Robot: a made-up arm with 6 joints.
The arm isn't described. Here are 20 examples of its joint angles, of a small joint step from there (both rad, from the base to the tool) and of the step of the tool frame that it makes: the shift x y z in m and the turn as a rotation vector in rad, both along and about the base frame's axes.
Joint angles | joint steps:
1: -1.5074 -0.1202 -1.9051 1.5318 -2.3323 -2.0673 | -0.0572 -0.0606 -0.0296 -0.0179 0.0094 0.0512
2: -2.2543 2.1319 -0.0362 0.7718 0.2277 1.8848 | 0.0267 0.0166 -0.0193 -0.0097 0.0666 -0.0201
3: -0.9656 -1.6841 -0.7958 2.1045 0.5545 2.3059 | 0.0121 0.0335 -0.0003 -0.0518 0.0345 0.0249
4: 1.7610 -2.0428 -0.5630 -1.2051 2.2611 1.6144 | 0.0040 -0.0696 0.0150 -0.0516 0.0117 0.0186
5: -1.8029 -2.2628 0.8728 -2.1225 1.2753 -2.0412 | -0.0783 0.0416 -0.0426 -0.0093 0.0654 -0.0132
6: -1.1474 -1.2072 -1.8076 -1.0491 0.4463 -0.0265 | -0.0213 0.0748 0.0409 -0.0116 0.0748 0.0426
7: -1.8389 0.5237 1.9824 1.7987 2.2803 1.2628 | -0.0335 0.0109 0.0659 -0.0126 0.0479 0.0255
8: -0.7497 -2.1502 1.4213 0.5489 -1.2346 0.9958 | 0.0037 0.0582 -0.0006 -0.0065 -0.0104 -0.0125
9: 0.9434 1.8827 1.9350 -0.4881 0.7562 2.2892 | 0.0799 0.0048 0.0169 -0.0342 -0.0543 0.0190
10: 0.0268 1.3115 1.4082 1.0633 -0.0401 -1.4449 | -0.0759 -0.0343 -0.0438 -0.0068 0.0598 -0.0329
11: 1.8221 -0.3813 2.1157 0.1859 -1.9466 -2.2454 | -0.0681 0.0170 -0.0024 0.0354 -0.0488 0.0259
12: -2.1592 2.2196 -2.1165 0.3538 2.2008 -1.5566 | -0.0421 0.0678 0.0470 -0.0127 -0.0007 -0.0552
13: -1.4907 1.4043 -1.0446 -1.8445 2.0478 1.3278 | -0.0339 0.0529 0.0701 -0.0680 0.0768 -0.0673
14: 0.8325 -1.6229 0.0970 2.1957 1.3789 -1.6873 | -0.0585 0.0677 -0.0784 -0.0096 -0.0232 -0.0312
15: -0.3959 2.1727 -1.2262 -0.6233 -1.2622 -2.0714 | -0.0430 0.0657 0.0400 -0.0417 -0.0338 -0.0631
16: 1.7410 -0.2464 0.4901 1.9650 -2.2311 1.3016 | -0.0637 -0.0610 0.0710 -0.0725 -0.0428 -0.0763
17: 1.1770 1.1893 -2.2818 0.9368 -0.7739 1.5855 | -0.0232 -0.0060 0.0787 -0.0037 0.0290 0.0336
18: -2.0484 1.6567 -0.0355 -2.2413 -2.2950 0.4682 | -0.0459 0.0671 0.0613 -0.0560 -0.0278 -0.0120
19: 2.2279 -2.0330 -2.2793 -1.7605 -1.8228 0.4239 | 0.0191 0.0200 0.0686 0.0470 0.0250 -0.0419
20: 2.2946 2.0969 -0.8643 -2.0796 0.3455 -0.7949 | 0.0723 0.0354 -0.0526 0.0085 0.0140 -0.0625
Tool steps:
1: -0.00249 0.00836 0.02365 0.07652 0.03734 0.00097
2: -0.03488 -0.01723 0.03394 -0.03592 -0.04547 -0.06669
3: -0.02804 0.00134 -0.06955 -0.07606 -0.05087 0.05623
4: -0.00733 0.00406 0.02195 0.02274 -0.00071 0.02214
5: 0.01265 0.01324 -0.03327 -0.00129 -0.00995 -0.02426
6: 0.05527 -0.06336 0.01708 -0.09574 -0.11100 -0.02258
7: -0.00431 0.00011 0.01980 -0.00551 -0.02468 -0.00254
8: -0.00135 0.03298 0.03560 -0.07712 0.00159 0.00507
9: -0.03127 -0.03793 0.01562 -0.10561 0.05239 0.03594
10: 0.03956 0.06596 0.02346 0.14336 -0.08646 -0.04682
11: 0.01086 0.00095 0.00914 -0.00921 0.03304 -0.01172
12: 0.00124 0.00457 -0.00115 -0.01573 0.05284 0.08554
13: -0.08053 0.02125 -0.03373 -0.00580 0.11777 0.13490
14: -0.02214 -0.03604 -0.01154 -0.01027 0.02746 -0.08184
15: 0.01052 -0.00558 -0.01768 -0.03975 -0.03198 -0.01207
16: -0.04680 0.02803 -0.01066 -0.00017 0.12690 0.04336
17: 0.02879 0.01834 0.02307 0.01860 0.01791 -0.08009
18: -0.02239 0.02669 0.00096 -0.08539 -0.03962 0.03335
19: 0.01211 -0.01649 0.00703 -0.09035 0.01496 0.09908
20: 0.00183 0.03553 -0.09688 -0.04547 0.05847 -0.02140
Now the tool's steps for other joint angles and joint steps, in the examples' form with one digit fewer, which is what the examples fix.
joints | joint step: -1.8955 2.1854 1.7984 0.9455 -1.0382 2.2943 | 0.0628 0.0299 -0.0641 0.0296 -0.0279 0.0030
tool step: 0.0312 -0.0462 -0.0557 -0.1117 0.0104 -0.0457
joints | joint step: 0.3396 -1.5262 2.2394 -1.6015 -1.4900 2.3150 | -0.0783 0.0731 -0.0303 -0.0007 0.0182 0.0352
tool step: 0.0032 -0.0049 0.0062 -0.0207 0.0030 -0.0278
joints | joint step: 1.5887 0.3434 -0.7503 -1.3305 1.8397 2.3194 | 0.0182 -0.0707 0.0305 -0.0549 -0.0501 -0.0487
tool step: 0.0039 0.0038 -0.0325 0.0411 -0.0366 -0.0792
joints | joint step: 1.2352 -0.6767 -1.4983 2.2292 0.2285 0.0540 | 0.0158 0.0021 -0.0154 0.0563 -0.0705 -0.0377
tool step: 0.0451 -0.0193 0.0201 -0.0620 -0.0627 0.0809
